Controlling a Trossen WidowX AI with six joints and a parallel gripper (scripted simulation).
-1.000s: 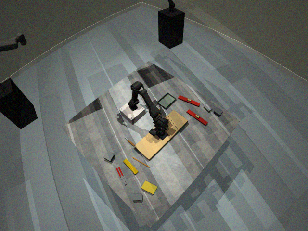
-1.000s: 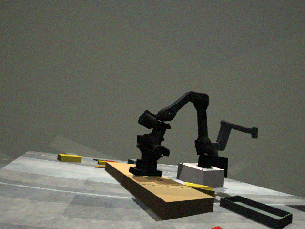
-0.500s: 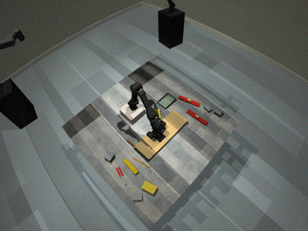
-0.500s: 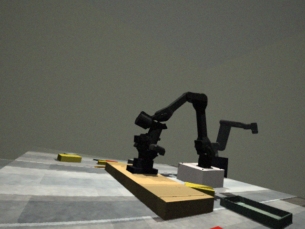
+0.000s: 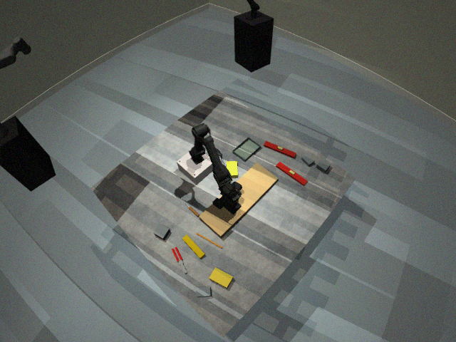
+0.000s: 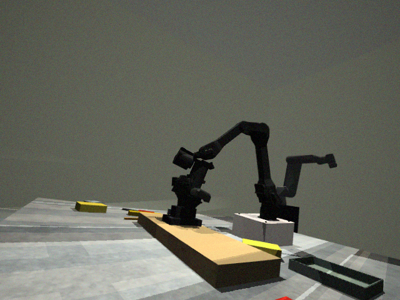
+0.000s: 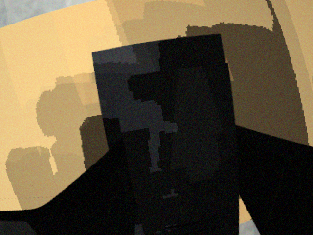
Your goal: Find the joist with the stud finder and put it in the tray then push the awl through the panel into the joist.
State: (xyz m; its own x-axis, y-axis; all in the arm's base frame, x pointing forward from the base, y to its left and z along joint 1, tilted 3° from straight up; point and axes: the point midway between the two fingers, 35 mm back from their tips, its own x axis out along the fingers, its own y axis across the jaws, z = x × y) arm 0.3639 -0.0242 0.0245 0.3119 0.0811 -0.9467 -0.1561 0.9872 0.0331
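Now: the tray 360 mm to the left of my gripper tip, 280 mm behind it and 50 mm below it. The rest, counted from my gripper tip: pencil (230 mm to the right, 80 mm ahead, 60 mm below); stud finder (20 mm behind, 20 mm above); awl (200 mm to the right, 150 mm behind, 60 mm below).
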